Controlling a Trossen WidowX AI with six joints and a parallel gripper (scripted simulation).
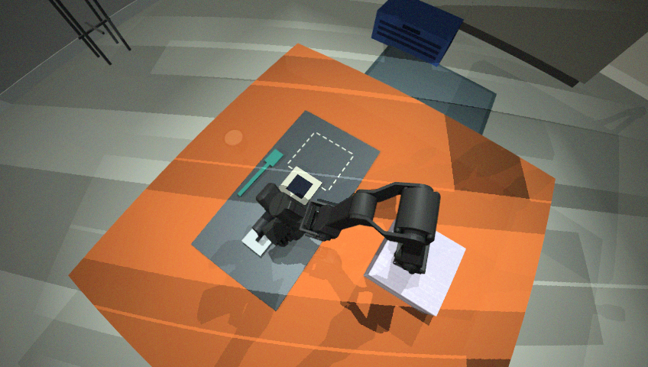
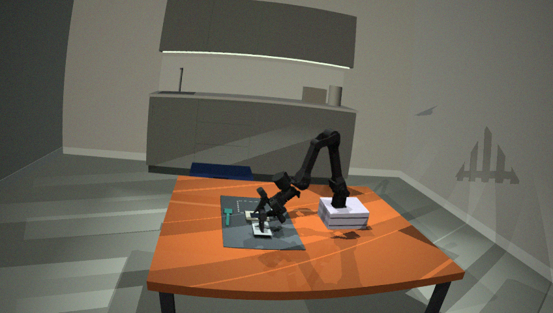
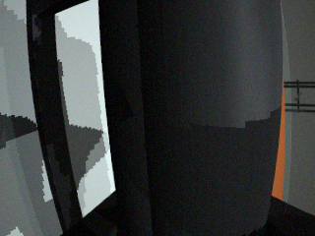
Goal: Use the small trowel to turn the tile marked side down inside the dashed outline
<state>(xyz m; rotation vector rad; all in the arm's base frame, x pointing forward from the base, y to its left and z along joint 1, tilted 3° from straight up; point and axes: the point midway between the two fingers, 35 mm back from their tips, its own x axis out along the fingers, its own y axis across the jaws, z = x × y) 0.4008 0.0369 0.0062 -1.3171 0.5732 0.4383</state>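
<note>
Right now my gripper tip is 90 mm to the left of the grey mat, 70 mm above it and 30 mm past it. The rest, counted from my gripper tip: tile 120 mm to the right, 50 mm below, 40 mm behind; then teal spatula-like tool 130 mm to the right, 100 mm ahead, 50 mm below; then trowel 30 mm behind, 10 mm below.
</note>
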